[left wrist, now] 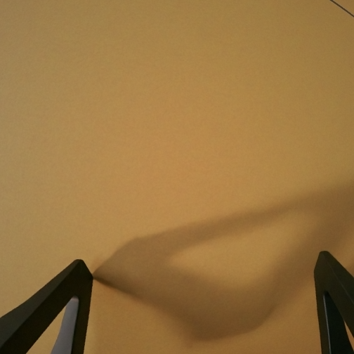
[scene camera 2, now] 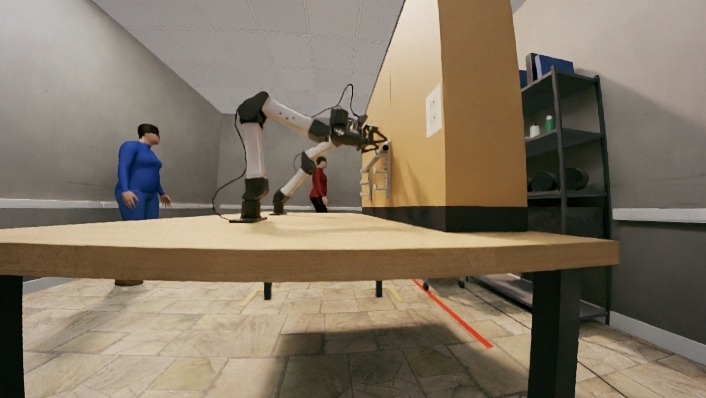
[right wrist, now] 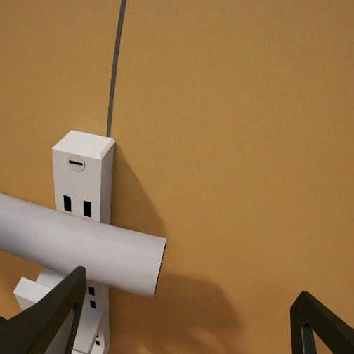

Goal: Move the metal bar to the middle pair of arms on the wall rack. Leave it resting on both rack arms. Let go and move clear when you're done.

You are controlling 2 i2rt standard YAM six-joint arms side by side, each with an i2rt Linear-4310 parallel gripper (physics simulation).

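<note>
The pale metal bar (scene camera 2: 376, 156) (right wrist: 82, 247) lies across the wall rack (scene camera 2: 389, 172) (right wrist: 75, 187). In the right wrist view its near end sticks out past a white upright, above a rack arm (right wrist: 32, 292). In the scene view it seems to lie along the top pair of arms; its far contact is too small to tell. My right gripper (scene camera 2: 382, 141) (right wrist: 197, 293) is open close to the bar's near end, with its left finger overlapping the rack arm in view. My left gripper (left wrist: 198, 269) is open and faces the wall; the bar does not show there.
The yellow wall (scene camera 2: 410, 125) (left wrist: 175, 125) (right wrist: 240, 125) stands behind the rack. The far arm (scene camera 2: 296, 181) is partly hidden behind the near arm (scene camera 2: 255, 150). Both arms stand on the wooden table (scene camera 2: 300, 260). A grey shelf unit (scene camera 2: 562, 165) is beyond the wall, and two people stand further back.
</note>
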